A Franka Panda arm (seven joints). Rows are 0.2 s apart.
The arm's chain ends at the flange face. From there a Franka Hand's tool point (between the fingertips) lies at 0.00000 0.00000 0.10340 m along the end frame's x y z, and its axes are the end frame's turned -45 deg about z.
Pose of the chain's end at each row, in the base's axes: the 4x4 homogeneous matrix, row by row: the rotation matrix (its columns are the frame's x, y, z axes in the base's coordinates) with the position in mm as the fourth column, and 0 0 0 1 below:
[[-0.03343 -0.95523 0.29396 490.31], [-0.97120 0.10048 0.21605 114.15], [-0.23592 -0.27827 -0.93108 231.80], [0 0 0 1]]
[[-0.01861 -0.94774 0.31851 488.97], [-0.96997 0.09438 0.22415 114.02], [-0.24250 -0.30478 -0.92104 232.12], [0 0 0 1]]
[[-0.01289 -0.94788 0.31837 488.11], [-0.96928 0.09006 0.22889 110.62], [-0.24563 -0.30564 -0.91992 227.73], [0 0 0 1]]
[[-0.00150 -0.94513 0.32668 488.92], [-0.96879 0.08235 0.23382 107.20], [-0.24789 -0.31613 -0.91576 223.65], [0 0 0 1]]
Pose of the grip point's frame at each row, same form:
[[0.65181 -0.69909 0.29396 520.71], [-0.75779 -0.61569 0.21605 136.49], [0.02995 -0.36359 -0.93108 135.53], [0 0 0 1]]
[[0.65699 -0.68331 0.31851 521.90], [-0.75261 -0.61914 0.22415 137.20], [0.04404 -0.38699 -0.92104 136.88], [0 0 0 1]]
[[0.66114 -0.67937 0.31837 521.03], [-0.74907 -0.62170 0.22889 134.29], [0.04243 -0.38981 -0.91992 132.61], [0 0 0 1]]
[[0.66725 -0.66937 0.32668 522.70], [-0.74327 -0.62681 0.23382 131.38], [0.04825 -0.39882 -0.91576 128.96], [0 0 0 1]]

